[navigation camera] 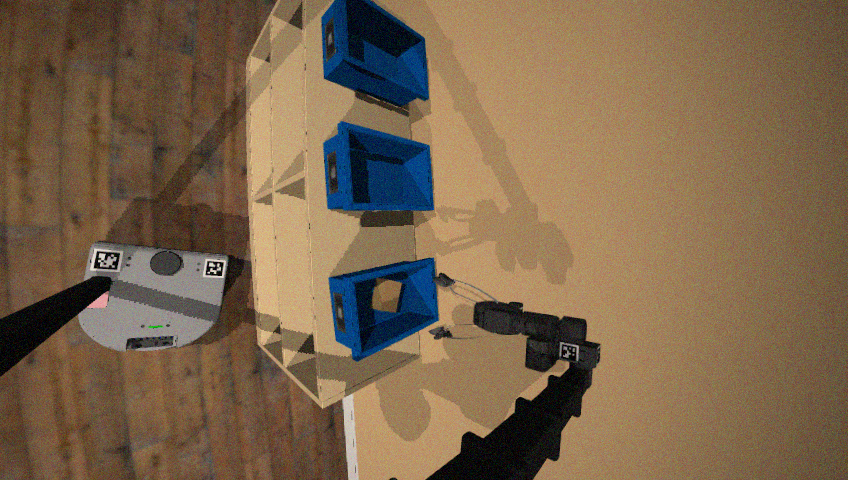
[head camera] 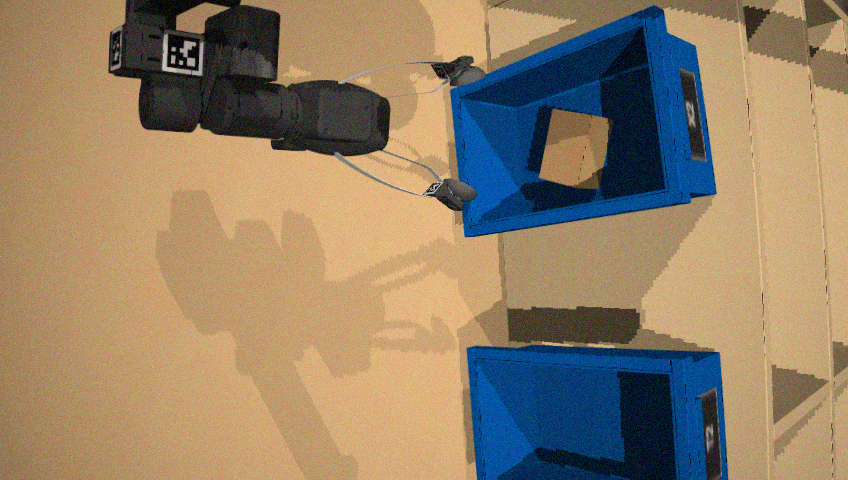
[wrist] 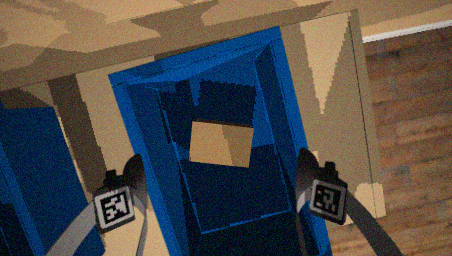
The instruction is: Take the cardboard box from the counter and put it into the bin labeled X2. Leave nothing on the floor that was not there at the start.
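Frame: origin at the robot's base, x ahead, y left, z up, level; millimetres.
Seen in the pictures: gripper, fingertip midpoint: (navigation camera: 432,304) (head camera: 475,135); robot's base, origin of the base link: (navigation camera: 165,261).
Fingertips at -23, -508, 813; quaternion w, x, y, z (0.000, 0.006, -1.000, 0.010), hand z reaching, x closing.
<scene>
Pixels of each thing's top centre, then the offset from my fingertips to it, as dx, dy, dz. Level surfaces: height alone.
- cardboard box, middle of its top: (head camera: 564,147) (navigation camera: 391,296) +1, +10, -150
- third blue bin, middle of its top: (navigation camera: 390,46) +675, +170, -83
- wooden floor, its level: dz -813
The cardboard box (head camera: 574,145) (navigation camera: 386,295) (wrist: 220,144) lies inside the blue bin (head camera: 669,118) (navigation camera: 346,321) (wrist: 295,107), whose label (head camera: 692,114) (navigation camera: 339,311) seems to read X2 in the head view. My gripper (head camera: 465,133) (navigation camera: 440,306) (wrist: 221,169) is open and empty. Its fingertips are at the bin's end on the wall side, apart from the box. The wrist view shows the box beyond and between the two fingertips. The bin's label does not show in the wrist view.
A second blue bin (head camera: 681,368) (navigation camera: 334,145) (wrist: 37,150) stands beside it, and a third blue bin (navigation camera: 327,62) stands farther along. The bins stand on a wooden shelf unit (navigation camera: 282,237). My base (navigation camera: 172,321) is on the wooden floor (navigation camera: 196,416) (wrist: 415,130).
</scene>
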